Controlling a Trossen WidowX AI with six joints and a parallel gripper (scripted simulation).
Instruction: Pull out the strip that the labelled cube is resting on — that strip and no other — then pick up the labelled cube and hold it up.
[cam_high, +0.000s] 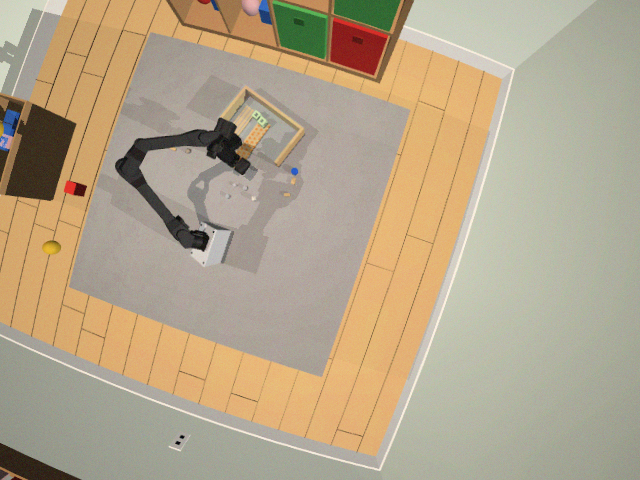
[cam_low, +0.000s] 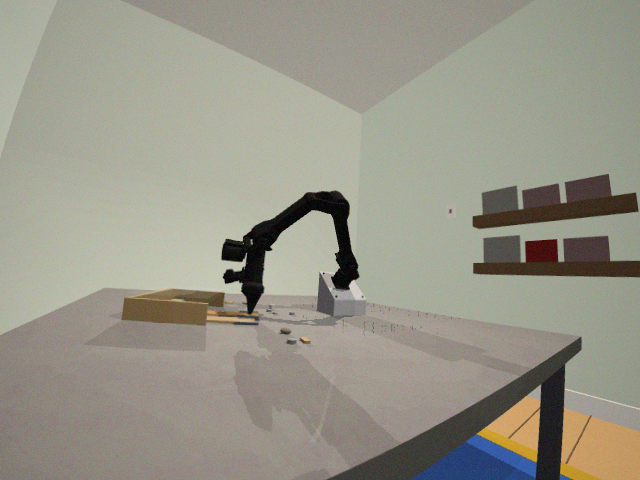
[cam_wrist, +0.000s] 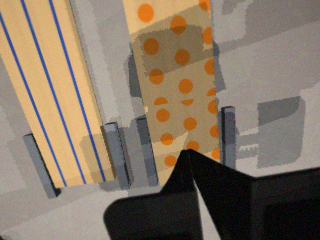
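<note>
Right now my gripper tip is 100 mm short of the orange-dotted strip and 20 mm to the left of it.
</note>
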